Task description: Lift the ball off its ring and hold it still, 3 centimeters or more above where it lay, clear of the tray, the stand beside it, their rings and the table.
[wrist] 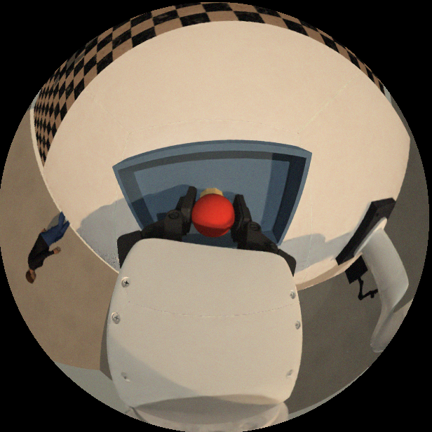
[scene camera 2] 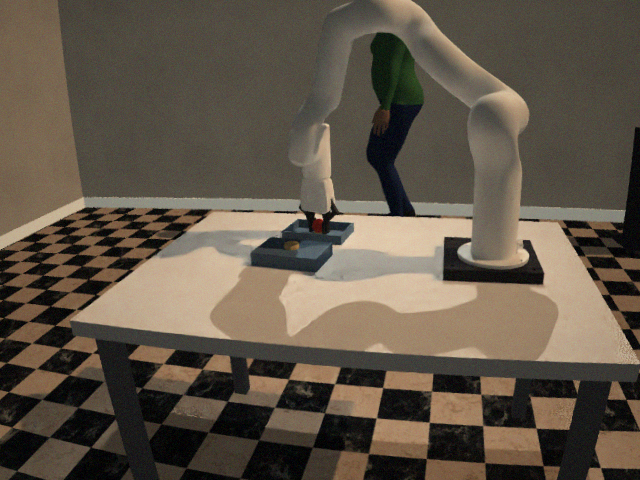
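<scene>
The red ball [scene camera 2: 317,225] [wrist: 213,215] is between the two black fingers of my gripper [scene camera 2: 318,228] [wrist: 213,201], which touch it from both sides; the gripper is shut on it. The ball is over the blue tray [scene camera 2: 338,238] [wrist: 215,147], low down between its walls. A tan ring [wrist: 212,191] shows at the ball's far edge in the wrist view; the rest of it is hidden by the ball. I cannot tell a gap between ball and ring. The blue stand [scene camera 2: 281,261] is beside the tray, with a yellow ring [scene camera 2: 291,245] on top.
The white table [scene camera 2: 206,289] [wrist: 225,75] carries the tray and stand. The arm's black base [scene camera 2: 493,273] stands to the right in the scene view. A person in a green top [scene camera 2: 398,77] stands behind the table. A person in a black top [wrist: 40,250] shows at the left in the wrist view.
</scene>
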